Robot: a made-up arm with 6 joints.
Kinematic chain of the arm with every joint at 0, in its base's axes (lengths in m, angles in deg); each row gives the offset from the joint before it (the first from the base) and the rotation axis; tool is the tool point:
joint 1: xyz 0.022 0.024 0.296 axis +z
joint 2: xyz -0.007 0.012 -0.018 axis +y
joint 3: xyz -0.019 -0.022 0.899 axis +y
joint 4: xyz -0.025 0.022 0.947 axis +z
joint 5: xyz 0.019 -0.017 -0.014 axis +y
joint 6: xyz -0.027 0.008 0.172 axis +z
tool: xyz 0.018 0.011 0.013
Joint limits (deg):
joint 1: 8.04..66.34
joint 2: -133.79..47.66
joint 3: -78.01..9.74
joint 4: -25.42..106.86
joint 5: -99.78..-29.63
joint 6: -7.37..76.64
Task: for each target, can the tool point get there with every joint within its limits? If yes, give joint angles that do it. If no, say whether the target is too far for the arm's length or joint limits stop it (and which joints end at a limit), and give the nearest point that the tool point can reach.
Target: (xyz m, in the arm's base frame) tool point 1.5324 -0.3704 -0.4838
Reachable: no: joint limits stop it (at a limit: joint 1, joint 2, joint 3, joint 6) | nearest point 0.1121 -0.1194 -1.0706 | short by 1.557 m
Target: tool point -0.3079 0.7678 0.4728
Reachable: no: joint limits stop it (at a limit: joint 1, joint 3, joint 4, joint 5, joint 6) | nearest point -0.9445 -0.0220 1.1420 | short by 1.215 m
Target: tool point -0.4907 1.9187 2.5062
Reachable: no: too far | nearest point 0.4116 1.0752 1.9110 | short by 1.371 m
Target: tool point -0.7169 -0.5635 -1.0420
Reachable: yes | joints 29.36 -115.91 -52.50 78.98 -91.86 6.85
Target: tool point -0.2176 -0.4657 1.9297
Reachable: yes | joints 49.75 8.86 -43.88 70.65 -64.43 51.61
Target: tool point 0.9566 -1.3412 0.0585
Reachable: no: joint limits stop it (at a limit: joint 1, joint 3, joint 6) | nearest point -0.3754 -1.2473 -0.0549 | short by 1.340 m
